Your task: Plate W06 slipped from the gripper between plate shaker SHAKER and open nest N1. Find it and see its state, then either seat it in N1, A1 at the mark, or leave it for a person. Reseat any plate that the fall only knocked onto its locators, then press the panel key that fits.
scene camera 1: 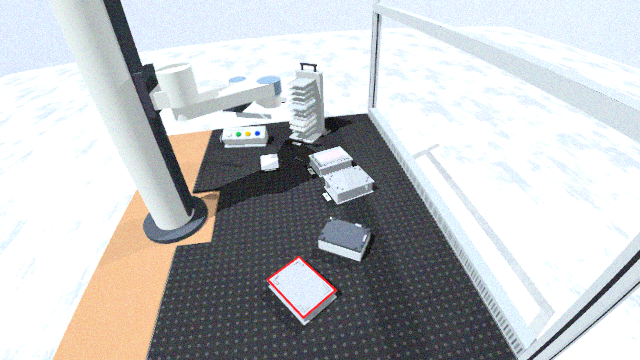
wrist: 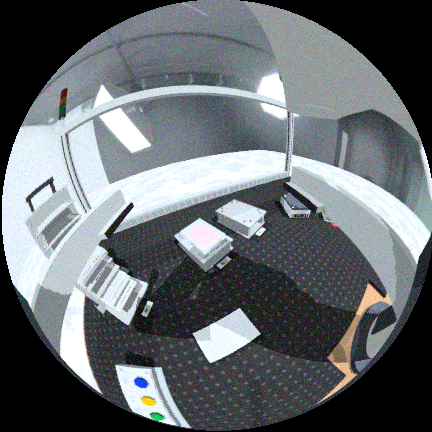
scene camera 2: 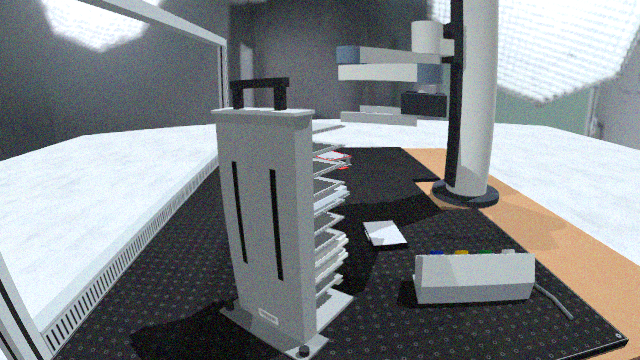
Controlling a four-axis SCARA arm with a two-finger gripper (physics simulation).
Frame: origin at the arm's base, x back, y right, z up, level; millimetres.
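Seen in the pictures: gripper, between the fingertips: (scene camera 1: 279, 107) (wrist: 204, 182) (scene camera 2: 351, 112); arm's base, origin of its link: (scene camera 1: 176, 219) (scene camera 2: 465, 194).
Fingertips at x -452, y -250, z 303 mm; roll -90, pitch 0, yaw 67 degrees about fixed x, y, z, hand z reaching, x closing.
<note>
Pixels of each thing's middle, then the offset from my fingertips to it. "spot": a spot on its surface instead.
- pink-topped plate, middle of its body: (wrist: 201, 232) (scene camera 1: 330, 154) dz -229, dx -199, dy +35 mm
- bare-topped grey block, middle of its body: (scene camera 1: 348, 183) (wrist: 240, 215) dz -257, dx -239, dy +214 mm
- dark-topped device, a spot on its surface: (scene camera 1: 345, 234) spot: dz -235, dx -166, dy +496 mm
- panel, middle of its body: (scene camera 2: 474, 269) (scene camera 1: 245, 135) dz -248, dx +200, dy -269 mm
- rack, middle of its body: (scene camera 2: 284, 212) (wrist: 78, 255) (scene camera 1: 306, 101) dz -106, dx -133, dy -287 mm
- low white-topped square, a spot on its surface: (scene camera 2: 385, 232) (wrist: 225, 337) (scene camera 1: 268, 161) spot: dz -276, dx +80, dy -41 mm
- red-edged flat platform, middle of its body: (scene camera 1: 301, 288) (scene camera 2: 328, 158) dz -267, dx -7, dy +644 mm
My gripper (scene camera 1: 278, 108) (scene camera 2: 351, 113) (wrist: 204, 182) is open and empty, high above the bench. A pink-topped plate (scene camera 1: 331, 157) (wrist: 201, 236) sits on a pale block beside a bare-topped grey block (scene camera 1: 349, 181) (wrist: 240, 216). A dark-topped device (scene camera 1: 345, 234) (wrist: 295, 204), likely the shaker, stands farther along. The panel (scene camera 1: 245, 136) (scene camera 2: 472, 277) (wrist: 152, 385) has white, green, yellow and blue buttons. I cannot identify W06 or read any nest label. Plates in the rack (scene camera 1: 320, 102) (scene camera 2: 265, 145) are too small to tell apart.
A low white-topped square (scene camera 1: 269, 161) (scene camera 2: 385, 232) (wrist: 227, 336) lies between the panel and blocks. A red-edged flat platform (scene camera 1: 302, 287) (scene camera 2: 332, 156) stands beyond the shaker. The arm column (scene camera 1: 127, 120) (scene camera 2: 475, 100) stands at one side, a framed guard (scene camera 1: 375, 60) opposite.
</note>
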